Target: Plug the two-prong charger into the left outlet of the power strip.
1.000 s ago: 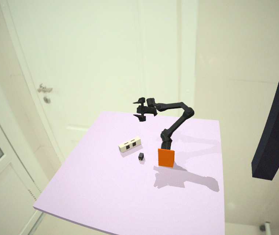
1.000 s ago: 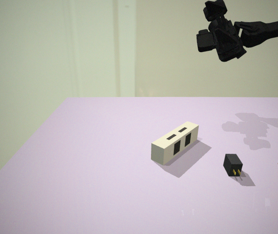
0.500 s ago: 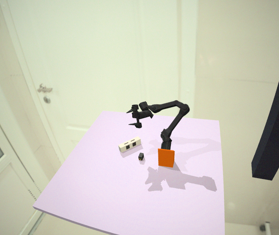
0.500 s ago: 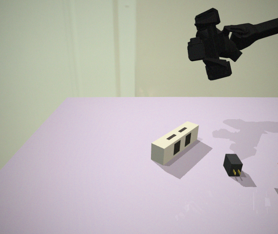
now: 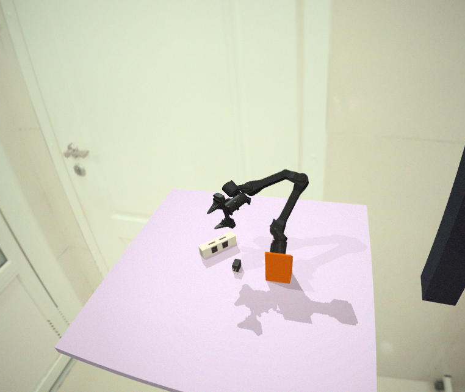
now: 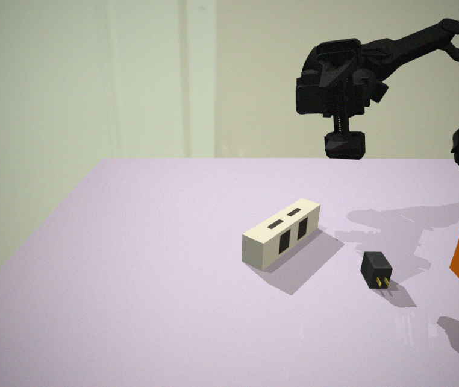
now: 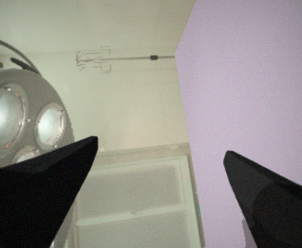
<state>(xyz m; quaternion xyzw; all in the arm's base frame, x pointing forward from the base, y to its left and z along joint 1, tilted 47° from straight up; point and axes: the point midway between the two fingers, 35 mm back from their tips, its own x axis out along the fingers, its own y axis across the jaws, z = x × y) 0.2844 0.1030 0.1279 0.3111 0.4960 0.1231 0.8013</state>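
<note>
Right now the two-prong charger is 24 cm below my gripper tip, 11 cm behind it and 3 cm to the left of it.
</note>
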